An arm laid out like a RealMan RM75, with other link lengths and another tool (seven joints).
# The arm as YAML. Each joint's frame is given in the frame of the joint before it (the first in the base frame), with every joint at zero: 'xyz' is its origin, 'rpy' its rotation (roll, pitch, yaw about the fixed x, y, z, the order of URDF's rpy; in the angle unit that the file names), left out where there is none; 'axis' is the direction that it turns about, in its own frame. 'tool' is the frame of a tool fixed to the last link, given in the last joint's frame.
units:
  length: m
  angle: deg
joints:
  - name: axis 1
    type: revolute
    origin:
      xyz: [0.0, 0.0, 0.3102]
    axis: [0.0, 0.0, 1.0]
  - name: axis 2
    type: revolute
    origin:
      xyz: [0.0, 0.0, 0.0]
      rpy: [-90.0, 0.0, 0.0]
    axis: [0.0, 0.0, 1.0]
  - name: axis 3
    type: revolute
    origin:
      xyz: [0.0, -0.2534, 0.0]
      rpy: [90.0, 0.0, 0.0]
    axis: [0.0, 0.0, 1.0]
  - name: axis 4
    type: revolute
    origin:
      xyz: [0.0, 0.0, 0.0]
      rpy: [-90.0, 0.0, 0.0]
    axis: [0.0, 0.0, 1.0]
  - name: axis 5
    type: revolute
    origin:
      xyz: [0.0, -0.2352, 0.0]
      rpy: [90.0, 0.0, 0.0]
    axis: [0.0, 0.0, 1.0]
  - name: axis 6
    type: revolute
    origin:
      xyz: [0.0, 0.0, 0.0]
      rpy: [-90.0, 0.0, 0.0]
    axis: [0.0, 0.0, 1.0]
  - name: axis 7
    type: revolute
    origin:
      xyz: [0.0, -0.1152, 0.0]
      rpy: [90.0, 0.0, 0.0]
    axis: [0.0, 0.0, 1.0]
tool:
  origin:
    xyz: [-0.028, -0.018, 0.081]
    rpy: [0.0, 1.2, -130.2]
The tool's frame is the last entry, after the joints.
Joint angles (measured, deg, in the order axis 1, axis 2, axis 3, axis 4, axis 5, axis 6, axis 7), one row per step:
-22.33, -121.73, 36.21, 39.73, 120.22, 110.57, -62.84
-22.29, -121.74, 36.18, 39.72, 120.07, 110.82, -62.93
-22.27, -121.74, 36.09, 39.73, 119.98, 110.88, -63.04
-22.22, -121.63, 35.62, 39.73, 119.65, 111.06, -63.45
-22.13, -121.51, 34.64, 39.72, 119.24, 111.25, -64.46
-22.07, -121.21, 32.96, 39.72, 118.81, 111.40, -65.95
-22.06, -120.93, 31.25, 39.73, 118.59, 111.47, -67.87
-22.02, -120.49, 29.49, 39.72, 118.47, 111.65, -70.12
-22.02, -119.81, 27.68, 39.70, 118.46, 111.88, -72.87
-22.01, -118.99, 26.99, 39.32, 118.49, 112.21, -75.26
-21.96, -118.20, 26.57, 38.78, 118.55, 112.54, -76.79
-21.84, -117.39, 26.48, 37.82, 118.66, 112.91, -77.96
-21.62, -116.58, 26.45, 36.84, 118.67, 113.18, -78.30
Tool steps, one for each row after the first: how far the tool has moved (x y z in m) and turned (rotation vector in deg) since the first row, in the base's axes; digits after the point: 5 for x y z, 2 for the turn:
0.00069, -0.00058, 0.00030, -0.08, -0.29, 0.01
0.00082, -0.00054, 0.00068, -0.04, -0.42, 0.13
0.00069, 0.00018, 0.00294, 0.27, -0.86, 0.65
-0.00004, 0.00127, 0.00643, 0.69, -1.59, 1.97
-0.00223, 0.00373, 0.01269, 1.51, -2.46, 3.99
-0.00477, 0.00586, 0.01853, 2.00, -3.26, 6.34
-0.00818, 0.00734, 0.02535, 2.27, -4.05, 8.94
-0.01250, 0.00871, 0.03362, 2.27, -4.75, 11.87
-0.01592, 0.00794, 0.03914, 1.37, -5.14, 14.06
-0.01901, 0.00665, 0.04349, 0.63, -5.40, 15.55
-0.02197, 0.00379, 0.04593, -0.46, -5.70, 16.83
-0.02534, 0.00117, 0.04850, -0.99, -5.86, 17.58

